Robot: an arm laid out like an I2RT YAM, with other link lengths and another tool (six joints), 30 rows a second.
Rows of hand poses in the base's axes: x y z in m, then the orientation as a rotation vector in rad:
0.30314 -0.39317 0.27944 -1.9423 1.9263 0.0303
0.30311 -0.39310 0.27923 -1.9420 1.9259 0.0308
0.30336 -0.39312 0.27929 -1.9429 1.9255 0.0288
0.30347 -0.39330 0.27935 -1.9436 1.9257 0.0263
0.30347 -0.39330 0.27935 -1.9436 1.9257 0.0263
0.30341 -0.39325 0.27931 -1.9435 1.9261 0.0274
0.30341 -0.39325 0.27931 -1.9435 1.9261 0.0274
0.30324 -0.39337 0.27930 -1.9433 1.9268 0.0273
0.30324 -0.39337 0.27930 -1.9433 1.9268 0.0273
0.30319 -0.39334 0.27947 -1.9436 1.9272 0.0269
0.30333 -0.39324 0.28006 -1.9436 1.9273 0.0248
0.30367 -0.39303 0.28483 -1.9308 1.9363 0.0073
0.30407 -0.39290 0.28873 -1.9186 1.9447 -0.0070
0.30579 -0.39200 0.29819 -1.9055 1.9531 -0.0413
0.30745 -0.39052 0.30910 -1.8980 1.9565 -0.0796
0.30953 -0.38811 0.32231 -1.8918 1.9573 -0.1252
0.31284 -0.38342 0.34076 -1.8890 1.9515 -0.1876
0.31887 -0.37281 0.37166 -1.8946 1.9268 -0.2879
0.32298 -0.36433 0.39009 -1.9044 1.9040 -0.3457
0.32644 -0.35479 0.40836 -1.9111 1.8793 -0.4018
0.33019 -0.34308 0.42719 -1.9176 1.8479 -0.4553
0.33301 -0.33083 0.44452 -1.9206 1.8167 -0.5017
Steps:
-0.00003 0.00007 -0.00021 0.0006 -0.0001 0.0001
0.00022 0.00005 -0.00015 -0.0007 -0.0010 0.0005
0.00033 -0.00013 -0.00009 -0.0024 -0.0018 0.0004
0.00033 -0.00013 -0.00009 -0.0024 -0.0018 0.0004
0.00027 -0.00008 -0.00013 -0.0020 -0.0011 0.0003
0.00027 -0.00008 -0.00013 -0.0020 -0.0011 0.0003
0.00010 -0.00020 -0.00014 -0.0023 -0.0008 -0.0002
0.00010 -0.00020 -0.00014 -0.0023 -0.0008 -0.0002
0.00005 -0.00017 0.00003 -0.0028 -0.0007 -0.0003
0.00019 -0.00007 0.00062 -0.0039 -0.0017 -0.0006
0.00053 0.00014 0.00539 -0.0090 -0.0107 -0.0140
0.00093 0.00027 0.00929 -0.0128 -0.0181 -0.0263
0.00265 0.00117 0.01875 -0.0262 -0.0356 -0.0420
0.00431 0.00265 0.02966 -0.0430 -0.0554 -0.0530
0.00639 0.00506 0.04287 -0.0635 -0.0793 -0.0631
0.00970 0.00975 0.06132 -0.0925 -0.1129 -0.0708
0.01573 0.02036 0.09222 -0.1403 -0.1701 -0.0704
0.01984 0.02884 0.11065 -0.1690 -0.2043 -0.0626
0.02330 0.03838 0.12892 -0.1953 -0.2395 -0.0552
0.02705 0.05009 0.14775 -0.2183 -0.2771 -0.0442
0.02987 0.06234 0.16508 -0.2361 -0.3128 -0.0339

